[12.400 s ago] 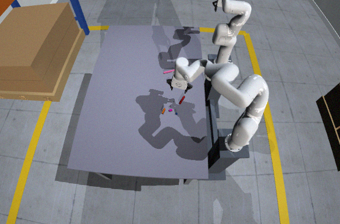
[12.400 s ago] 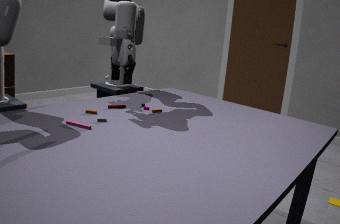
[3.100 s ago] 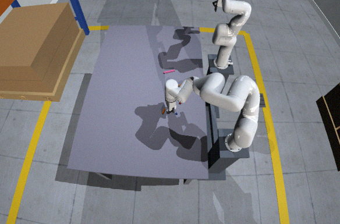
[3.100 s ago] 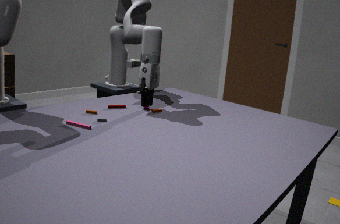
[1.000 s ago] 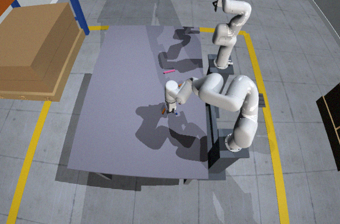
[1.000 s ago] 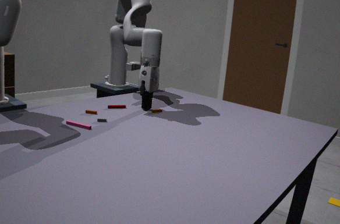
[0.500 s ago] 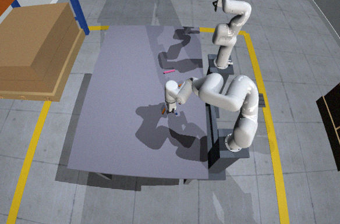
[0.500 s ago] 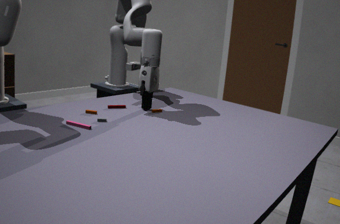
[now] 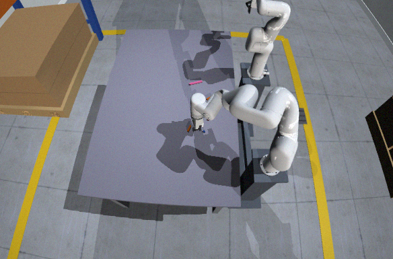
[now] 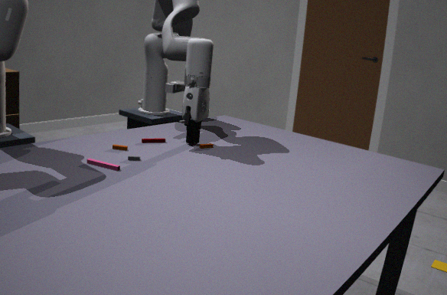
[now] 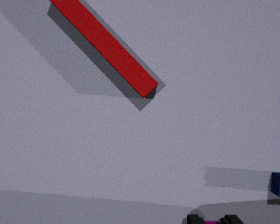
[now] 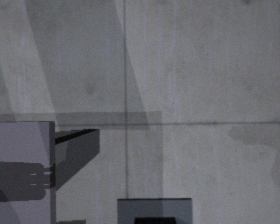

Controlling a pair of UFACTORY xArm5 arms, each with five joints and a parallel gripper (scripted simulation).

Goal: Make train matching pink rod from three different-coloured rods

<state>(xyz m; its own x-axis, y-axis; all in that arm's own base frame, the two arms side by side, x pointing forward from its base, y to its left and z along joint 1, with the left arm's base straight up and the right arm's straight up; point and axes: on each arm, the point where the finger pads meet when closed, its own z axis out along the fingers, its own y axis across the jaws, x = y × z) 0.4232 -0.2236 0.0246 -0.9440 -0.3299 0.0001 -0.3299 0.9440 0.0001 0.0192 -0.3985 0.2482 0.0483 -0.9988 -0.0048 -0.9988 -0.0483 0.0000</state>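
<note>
The blue rod lies 40 mm behind my left hand, 30 mm to the left of it and 20 mm below it. From my left hand the other things lie so: grey rod (20 mm ahead, 240 mm to the right, 20 mm below); then red rod (80 mm behind, 80 mm to the right, 20 mm below); then magenta rod (20 mm below).
</note>
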